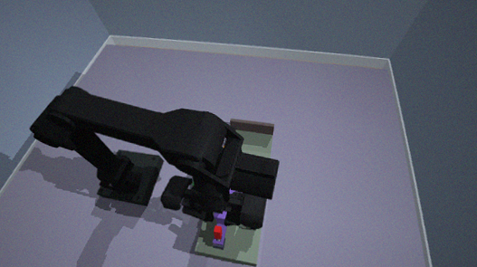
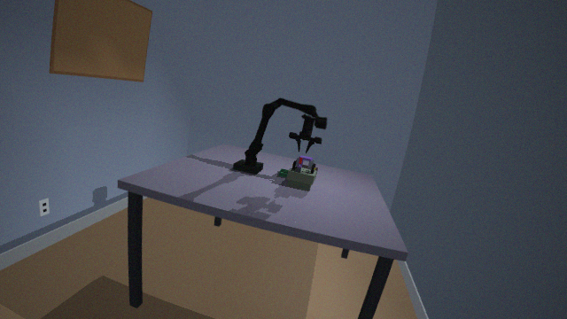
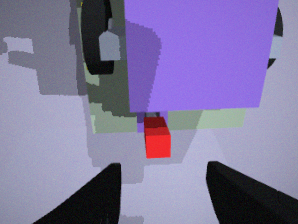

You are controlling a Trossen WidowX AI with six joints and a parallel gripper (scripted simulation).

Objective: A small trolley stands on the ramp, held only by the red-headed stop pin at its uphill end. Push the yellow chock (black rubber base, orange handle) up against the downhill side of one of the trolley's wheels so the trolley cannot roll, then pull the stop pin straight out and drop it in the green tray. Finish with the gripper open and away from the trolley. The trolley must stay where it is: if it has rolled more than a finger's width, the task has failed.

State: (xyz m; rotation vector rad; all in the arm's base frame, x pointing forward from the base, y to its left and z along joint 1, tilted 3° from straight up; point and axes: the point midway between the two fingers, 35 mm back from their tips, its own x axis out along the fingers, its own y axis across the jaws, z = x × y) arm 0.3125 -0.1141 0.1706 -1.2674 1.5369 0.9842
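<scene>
Right now the red-headed stop pin is 60 mm below my gripper tip and 20 mm to the right of it. Round my gripper tip: purple trolley: 80 mm to the left, 80 mm below, 30 mm ahead; green tray: 200 mm below, 190 mm to the left, 80 mm behind; pale green ramp: 150 mm below, 80 mm to the left, 30 mm ahead.
</scene>
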